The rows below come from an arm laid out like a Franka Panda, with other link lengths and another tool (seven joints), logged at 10 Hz.
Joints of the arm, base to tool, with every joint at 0 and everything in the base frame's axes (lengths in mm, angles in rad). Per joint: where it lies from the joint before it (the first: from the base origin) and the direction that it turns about. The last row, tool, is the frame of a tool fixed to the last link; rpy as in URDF.
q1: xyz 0 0 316.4 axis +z
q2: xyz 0 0 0 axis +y
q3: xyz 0 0 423.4 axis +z
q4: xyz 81.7 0 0 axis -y
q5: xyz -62.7 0 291.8 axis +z
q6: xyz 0 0 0 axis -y
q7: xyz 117.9 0 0 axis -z
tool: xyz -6 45 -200.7 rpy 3.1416 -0.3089 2.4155
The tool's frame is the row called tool.
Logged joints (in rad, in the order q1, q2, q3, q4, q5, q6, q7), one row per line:
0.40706 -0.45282 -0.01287 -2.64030 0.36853 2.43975 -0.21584
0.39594 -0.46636 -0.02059 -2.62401 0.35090 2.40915 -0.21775
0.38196 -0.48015 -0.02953 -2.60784 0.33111 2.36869 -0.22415
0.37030 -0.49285 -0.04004 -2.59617 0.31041 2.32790 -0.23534
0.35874 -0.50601 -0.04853 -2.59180 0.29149 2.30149 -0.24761
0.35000 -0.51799 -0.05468 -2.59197 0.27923 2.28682 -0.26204
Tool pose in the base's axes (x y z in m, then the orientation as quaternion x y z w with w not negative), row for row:
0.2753 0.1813 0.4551 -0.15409 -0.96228 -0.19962 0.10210
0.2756 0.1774 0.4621 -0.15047 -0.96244 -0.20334 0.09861
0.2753 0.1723 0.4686 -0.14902 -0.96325 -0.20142 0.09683
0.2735 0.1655 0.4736 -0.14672 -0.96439 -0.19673 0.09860
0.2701 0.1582 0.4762 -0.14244 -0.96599 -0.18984 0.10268
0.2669 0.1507 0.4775 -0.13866 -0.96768 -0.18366 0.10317
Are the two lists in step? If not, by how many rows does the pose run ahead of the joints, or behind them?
The pose runs 1 row behind the joints: the pose in row i belongs to the joints in row i - 1.
